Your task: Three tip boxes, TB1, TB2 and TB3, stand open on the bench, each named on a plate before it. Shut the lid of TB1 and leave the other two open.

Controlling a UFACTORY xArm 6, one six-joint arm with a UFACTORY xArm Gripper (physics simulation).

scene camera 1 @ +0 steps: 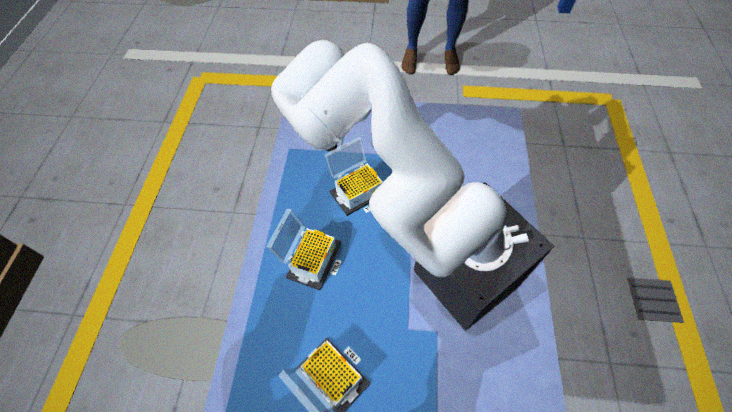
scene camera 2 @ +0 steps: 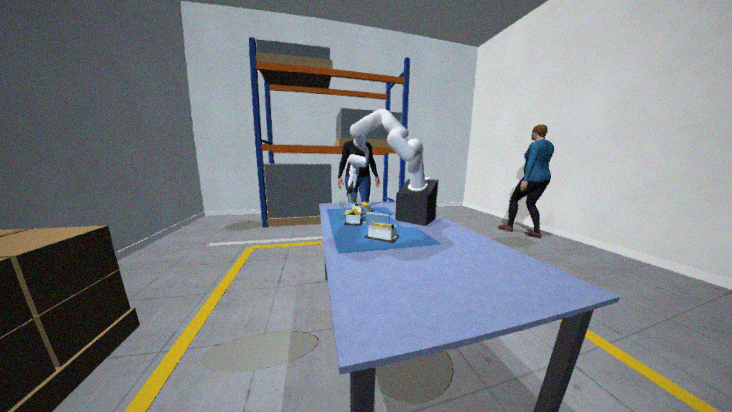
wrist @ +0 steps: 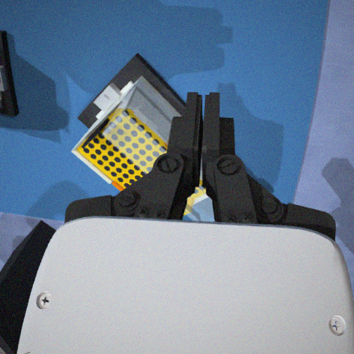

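Seen in the pictures: gripper, between the fingertips: [scene camera 1: 330, 150] [scene camera 2: 348, 196]; arm's base, origin of its link: [scene camera 2: 417, 186].
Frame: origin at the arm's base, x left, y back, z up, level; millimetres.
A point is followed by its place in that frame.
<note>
TB1 [scene camera 1: 360, 182] @(x -314, y -267, z -170 mm) [wrist: 117, 157] stands at the mat's back with yellow tips. Its clear lid [scene camera 1: 346, 157] @(x -381, y -304, z -127 mm) [wrist: 152, 107] stands open, tilted back; its name plate is mostly hidden by the arm. TB3 [scene camera 1: 313, 250] [scene camera 2: 352, 219] has its lid [scene camera 1: 286, 236] @(x -127, y -480, z -130 mm) open. TB2 [scene camera 1: 331, 372] [scene camera 2: 381, 232] is nearest scene camera 2, its lid [scene camera 1: 299, 391] @(x 269, y -434, z -74 mm) [scene camera 2: 378, 218] @(x 281, y -430, z -105 mm) open too. My gripper [wrist: 203, 113] is shut and empty. In the wrist view its fingers cover part of TB1 and its lid; whether they touch the lid cannot be told. The arm hides the fingers in scene camera 1.
The blue mat [scene camera 1: 373, 286] @(x -2, y -255, z -227 mm) [scene camera 2: 353, 245] @(x 270, y -550, z -227 mm) lies on the bench [scene camera 2: 461, 286] @(x 706, y -341, z -230 mm). The arm's black base block [scene camera 1: 461, 301] @(x 97, y -52, z -106 mm) [scene camera 2: 415, 207] @(x 75, y -65, z -121 mm) stands beside the mat. Part of TB3's dark base [wrist: 9, 95] shows at the wrist view's left edge. Two people stand beyond the bench, near a shelf rack [scene camera 2: 258, 153].
</note>
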